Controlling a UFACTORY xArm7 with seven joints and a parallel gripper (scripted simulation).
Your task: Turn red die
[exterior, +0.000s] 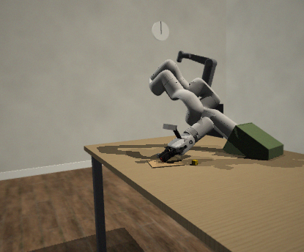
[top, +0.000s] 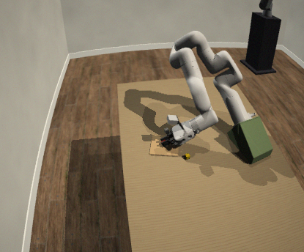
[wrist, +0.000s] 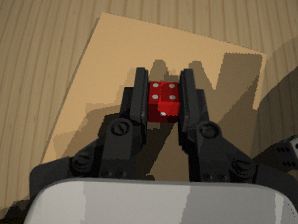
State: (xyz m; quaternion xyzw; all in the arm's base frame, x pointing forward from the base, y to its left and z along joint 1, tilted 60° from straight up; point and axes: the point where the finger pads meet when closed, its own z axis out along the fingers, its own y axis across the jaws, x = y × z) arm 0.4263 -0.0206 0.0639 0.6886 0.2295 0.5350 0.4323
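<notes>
The tan mat lies 3 cm below my hand. Round my hand: white die: 4 cm behind, 9 cm to the right, 2 cm below; then yellow die: 7 cm behind, 12 cm to the left, 2 cm below; then red die: 1 cm ahead, 1 cm below.
</notes>
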